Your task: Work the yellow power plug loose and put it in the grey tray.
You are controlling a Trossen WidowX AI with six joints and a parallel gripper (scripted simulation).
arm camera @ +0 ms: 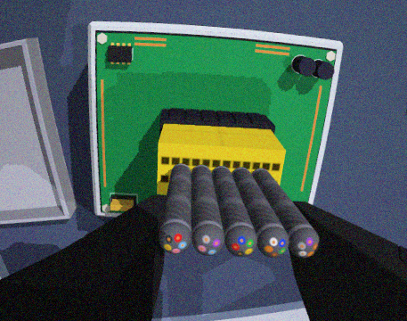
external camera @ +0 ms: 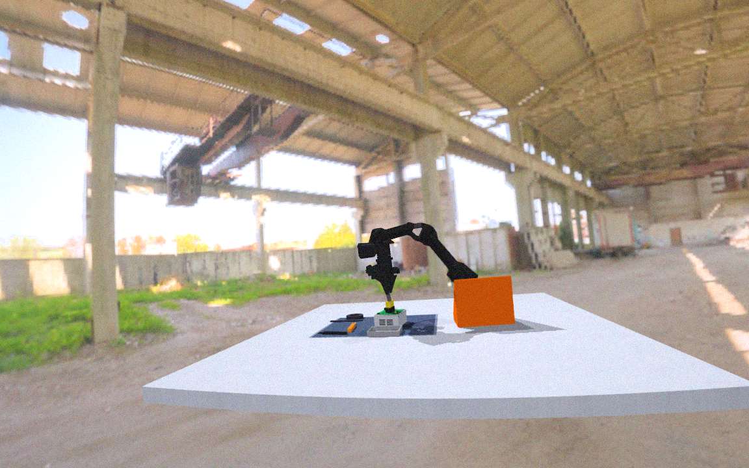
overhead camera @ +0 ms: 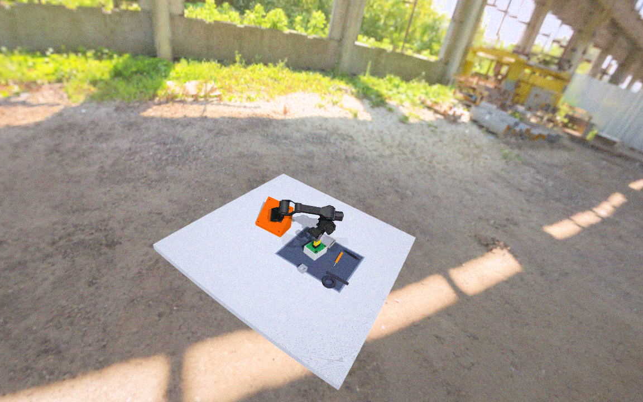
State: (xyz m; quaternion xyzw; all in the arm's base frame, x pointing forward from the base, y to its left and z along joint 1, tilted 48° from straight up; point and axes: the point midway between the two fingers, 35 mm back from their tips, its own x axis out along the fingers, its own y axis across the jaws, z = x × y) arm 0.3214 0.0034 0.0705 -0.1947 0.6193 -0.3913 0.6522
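Now: gripper tip 3 cm above the yellow power plug. Also, from my gripper tip: dark mat (5 cm ahead, 1 cm to the right, 13 cm below); then black rod (21 cm ahead, 12 cm to the right, 12 cm below).
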